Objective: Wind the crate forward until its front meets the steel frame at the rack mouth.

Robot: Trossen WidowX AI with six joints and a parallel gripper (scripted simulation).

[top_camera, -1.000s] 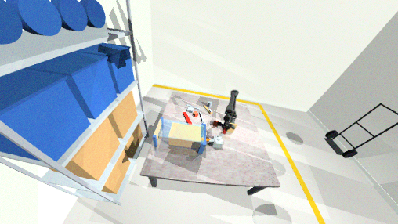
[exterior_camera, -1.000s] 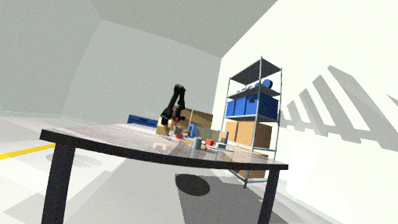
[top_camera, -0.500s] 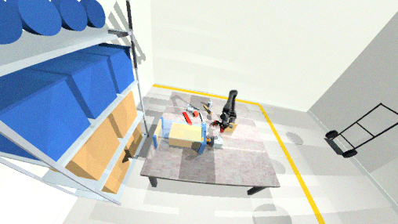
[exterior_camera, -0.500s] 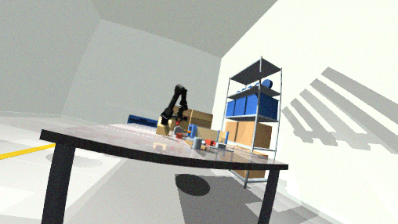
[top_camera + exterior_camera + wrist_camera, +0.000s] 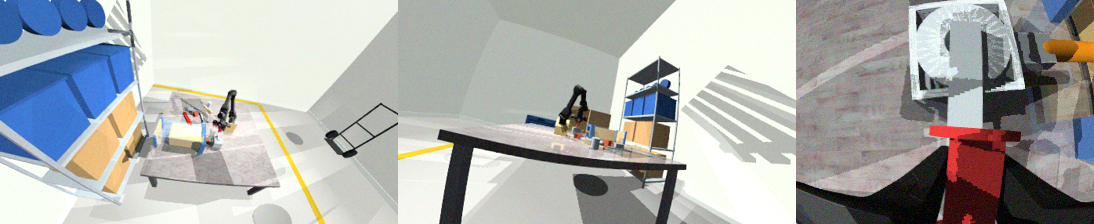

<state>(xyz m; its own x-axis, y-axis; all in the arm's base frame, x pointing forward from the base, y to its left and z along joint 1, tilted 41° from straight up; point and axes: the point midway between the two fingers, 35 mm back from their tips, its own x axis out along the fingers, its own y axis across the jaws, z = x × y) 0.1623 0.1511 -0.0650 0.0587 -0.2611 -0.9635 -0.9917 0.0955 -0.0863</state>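
Now: gripper tip 10 mm past the winch, 80 mm to the right of it and 100 mm above it. The rest, counted from my gripper tip: red bar (370 mm ahead, 220 mm to the right, 120 mm below).
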